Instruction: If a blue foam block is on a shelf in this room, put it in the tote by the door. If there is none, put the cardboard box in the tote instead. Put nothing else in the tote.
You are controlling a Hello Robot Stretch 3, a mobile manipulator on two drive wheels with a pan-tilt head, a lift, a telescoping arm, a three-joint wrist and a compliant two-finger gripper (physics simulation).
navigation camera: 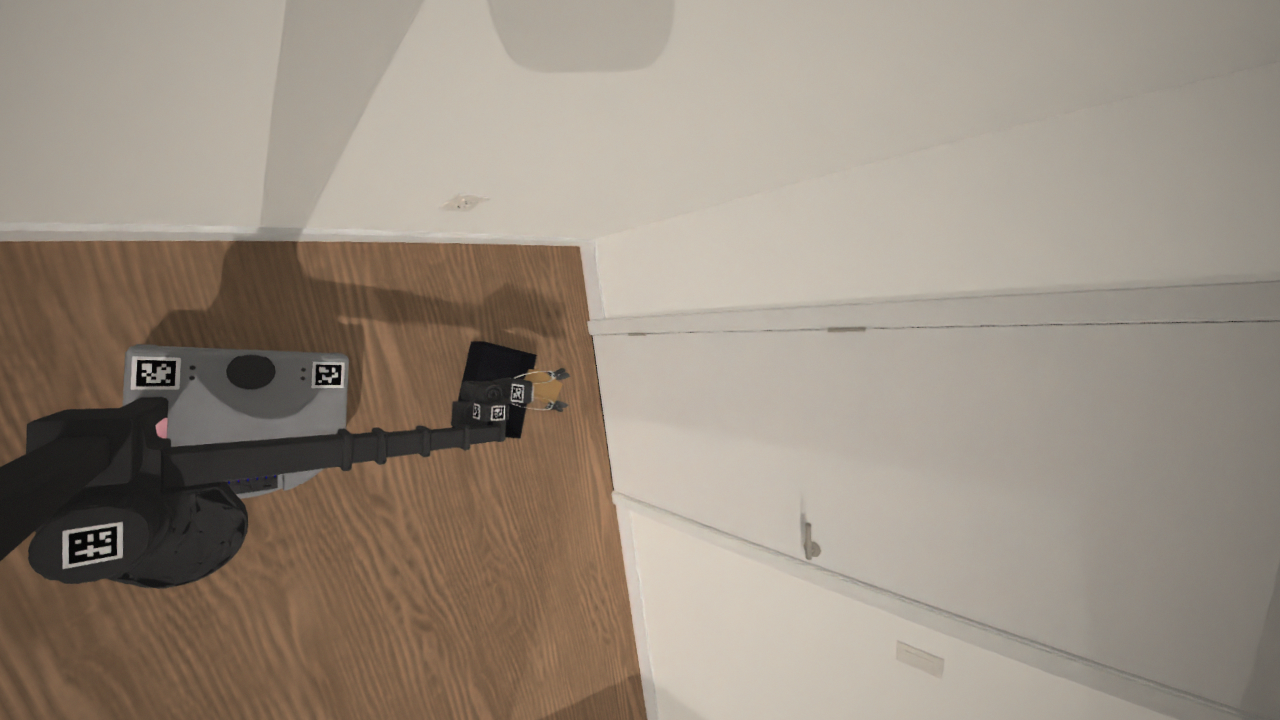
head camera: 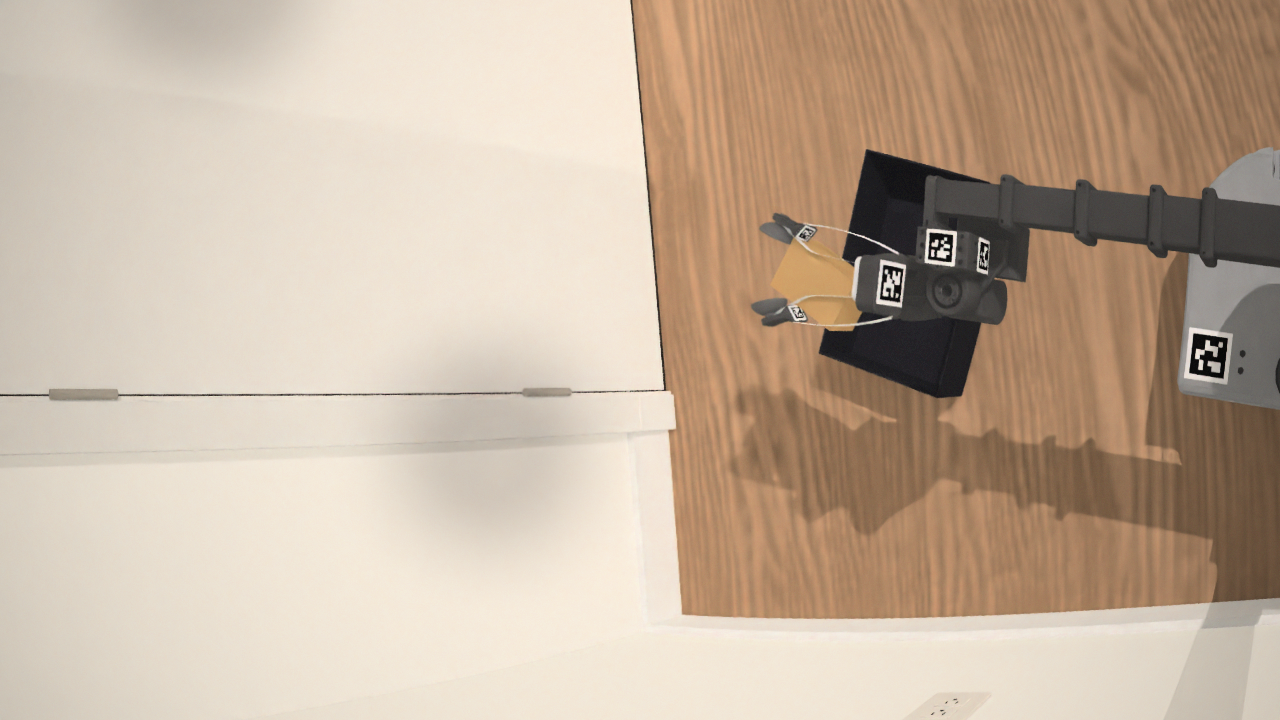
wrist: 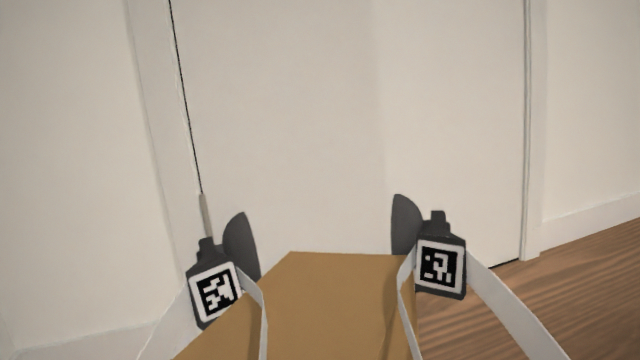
my gripper: navigation camera; head camera 758, 267; wrist
brown cardboard box: navigation camera; head camera 801, 273; wrist
black tote: navigation camera 486, 361; head camera 933, 356; not seen in the wrist view (out of frame)
same spot on my gripper: (wrist: 443, 265) = (navigation camera: 549, 406)
same spot on brown cardboard box: (wrist: 311, 298) = (navigation camera: 549, 387)
